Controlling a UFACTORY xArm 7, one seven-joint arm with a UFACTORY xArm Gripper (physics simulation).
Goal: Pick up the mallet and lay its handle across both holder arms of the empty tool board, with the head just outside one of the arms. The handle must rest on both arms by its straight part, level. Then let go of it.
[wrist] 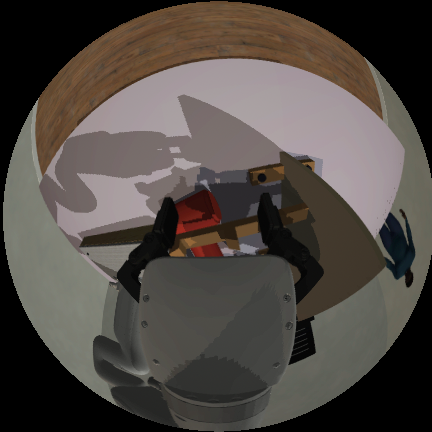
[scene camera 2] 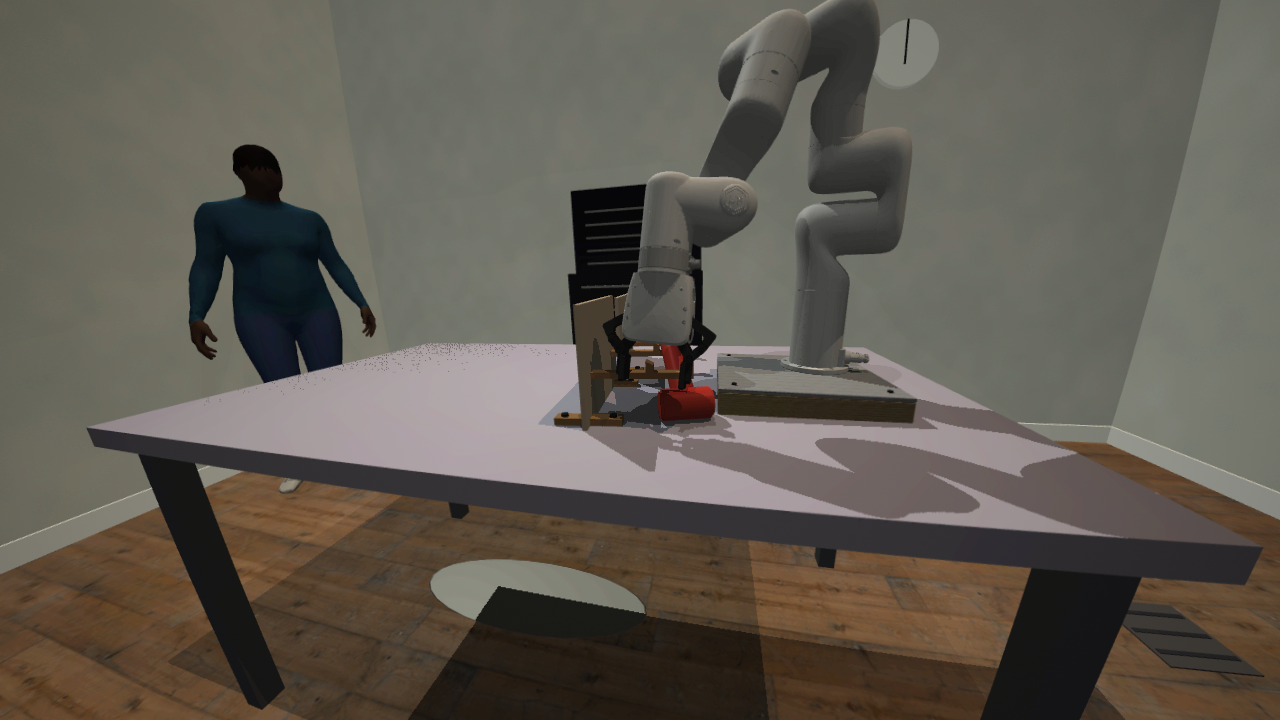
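The red mallet [scene camera 2: 686, 403] [wrist: 207, 204] has its head low at the table, on the near side of the nearer holder arm [scene camera 2: 642, 374] [wrist: 291, 215]. Its handle runs back from the head and passes beneath that arm in the wrist view; its far end is hidden. The tool board [scene camera 2: 585, 362] [wrist: 345, 250] stands upright on wooden feet, with its arms reaching toward the robot base. My gripper [scene camera 2: 654, 379] [wrist: 216, 203] is open and empty, low above the nearer arm. One finger is on the mallet's side, the other between mallet and board. Contact cannot be made out.
The robot's base plinth [scene camera 2: 814, 407] [wrist: 117, 255] stands close beside the mallet head. A wooden foot [scene camera 2: 572, 419] [wrist: 267, 175] of the board rests on the table [scene camera 2: 358, 438] [wrist: 320, 110]. More board parts stand behind the nearer arm. A black cabinet [scene camera 2: 608, 232] and a person [scene camera 2: 273, 255] are behind the table.
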